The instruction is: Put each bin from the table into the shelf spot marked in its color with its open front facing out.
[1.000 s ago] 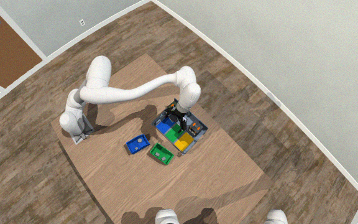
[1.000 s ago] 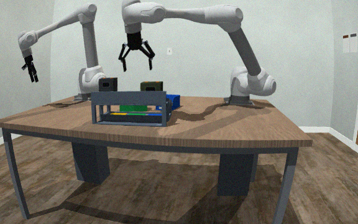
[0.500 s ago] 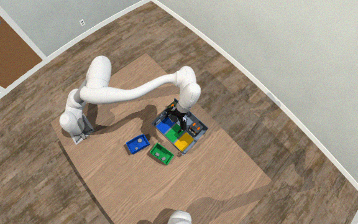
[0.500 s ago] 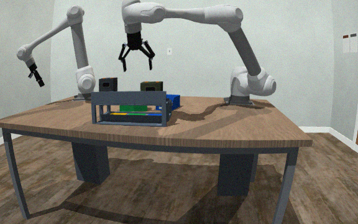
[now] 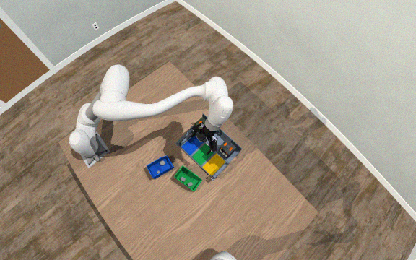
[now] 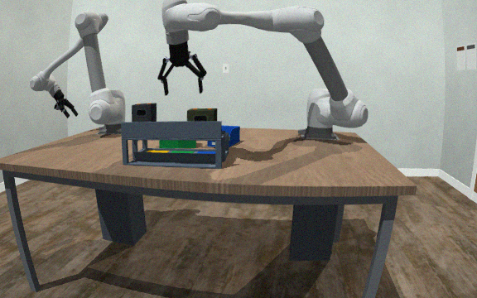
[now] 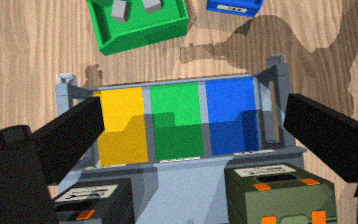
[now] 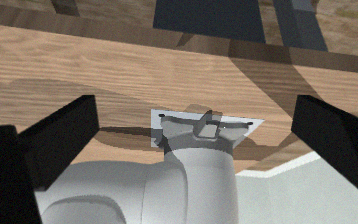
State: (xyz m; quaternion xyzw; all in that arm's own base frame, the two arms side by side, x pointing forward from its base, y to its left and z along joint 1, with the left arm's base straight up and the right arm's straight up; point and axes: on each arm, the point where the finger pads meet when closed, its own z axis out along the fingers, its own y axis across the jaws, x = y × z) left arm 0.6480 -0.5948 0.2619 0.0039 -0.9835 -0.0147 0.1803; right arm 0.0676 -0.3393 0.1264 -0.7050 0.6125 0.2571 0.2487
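The green bin is 19 cm behind my left hand, 8 cm to the right of it and 22 cm below it. Round my left hand: olive box: 12 cm ahead, 11 cm to the left, 11 cm below; then grey shelf: 6 cm ahead, 1 cm to the right, 19 cm below; then dark grey box: 13 cm ahead, 12 cm to the right, 10 cm below.
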